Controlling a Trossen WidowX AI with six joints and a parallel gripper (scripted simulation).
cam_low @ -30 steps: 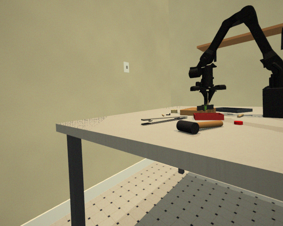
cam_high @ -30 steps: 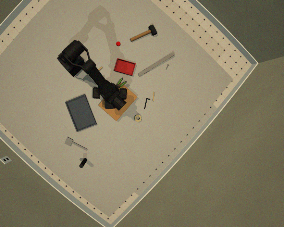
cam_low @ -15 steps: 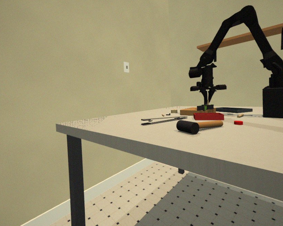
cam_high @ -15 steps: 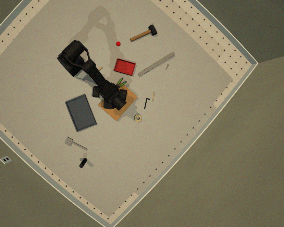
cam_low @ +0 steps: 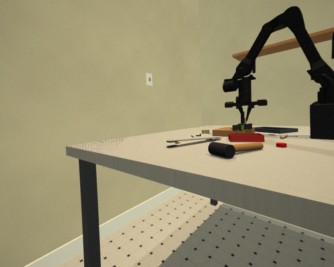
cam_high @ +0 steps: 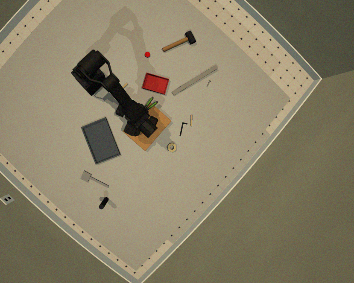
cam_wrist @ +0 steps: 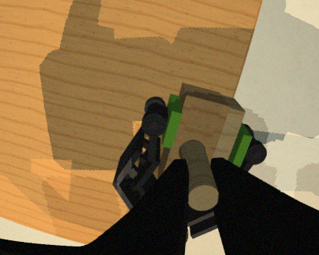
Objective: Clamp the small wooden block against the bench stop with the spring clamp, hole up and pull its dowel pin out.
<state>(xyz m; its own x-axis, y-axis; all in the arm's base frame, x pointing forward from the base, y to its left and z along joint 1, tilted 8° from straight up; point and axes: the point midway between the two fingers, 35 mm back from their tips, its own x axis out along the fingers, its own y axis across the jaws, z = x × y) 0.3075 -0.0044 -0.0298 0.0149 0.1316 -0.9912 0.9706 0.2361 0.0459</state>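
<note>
The dowel pin is 40 mm below my hand. Also, from my hand: small wooden block (60 mm below); then wooden board (90 mm below, 60 mm ahead, 10 mm to the right); then bench stop (60 mm below, 10 mm to the right, 10 mm behind).
</note>
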